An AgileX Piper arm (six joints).
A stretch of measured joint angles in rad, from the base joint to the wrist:
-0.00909, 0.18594, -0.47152, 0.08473, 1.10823, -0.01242
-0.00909, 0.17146, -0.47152, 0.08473, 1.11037, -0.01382
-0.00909, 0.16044, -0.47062, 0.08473, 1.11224, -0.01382
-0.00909, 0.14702, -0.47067, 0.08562, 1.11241, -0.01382
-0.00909, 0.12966, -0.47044, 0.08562, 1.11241, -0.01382
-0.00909, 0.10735, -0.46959, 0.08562, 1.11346, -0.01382
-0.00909, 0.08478, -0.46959, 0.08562, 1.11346, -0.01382
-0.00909, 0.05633, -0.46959, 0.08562, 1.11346, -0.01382
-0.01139, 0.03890, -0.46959, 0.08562, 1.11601, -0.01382
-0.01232, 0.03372, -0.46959, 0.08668, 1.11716, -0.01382
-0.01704, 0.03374, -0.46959, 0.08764, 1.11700, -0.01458
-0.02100, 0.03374, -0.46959, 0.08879, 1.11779, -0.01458
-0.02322, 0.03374, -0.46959, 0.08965, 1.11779, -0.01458
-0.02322, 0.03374, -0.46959, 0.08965, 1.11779, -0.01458
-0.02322, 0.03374, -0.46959, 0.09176, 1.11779, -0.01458
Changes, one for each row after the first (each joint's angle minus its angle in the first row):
0.00000, -0.01448, 0.00000, 0.00000, 0.00214, -0.00140
0.00000, -0.02550, 0.00090, 0.00000, 0.00401, -0.00140
0.00000, -0.03892, 0.00085, 0.00089, 0.00418, -0.00140
0.00000, -0.05628, 0.00108, 0.00089, 0.00418, -0.00140
0.00000, -0.07859, 0.00193, 0.00089, 0.00523, -0.00140
0.00000, -0.10116, 0.00193, 0.00089, 0.00523, -0.00140
0.00000, -0.12961, 0.00193, 0.00089, 0.00523, -0.00140
-0.00230, -0.14704, 0.00193, 0.00089, 0.00778, -0.00140
-0.00323, -0.15222, 0.00193, 0.00195, 0.00893, -0.00140
-0.00795, -0.15220, 0.00193, 0.00291, 0.00877, -0.00216
-0.01191, -0.15220, 0.00193, 0.00406, 0.00956, -0.00216
-0.01413, -0.15220, 0.00193, 0.00492, 0.00956, -0.00216
-0.01413, -0.15220, 0.00193, 0.00492, 0.00956, -0.00216
-0.01413, -0.15220, 0.00193, 0.00703, 0.00956, -0.00216

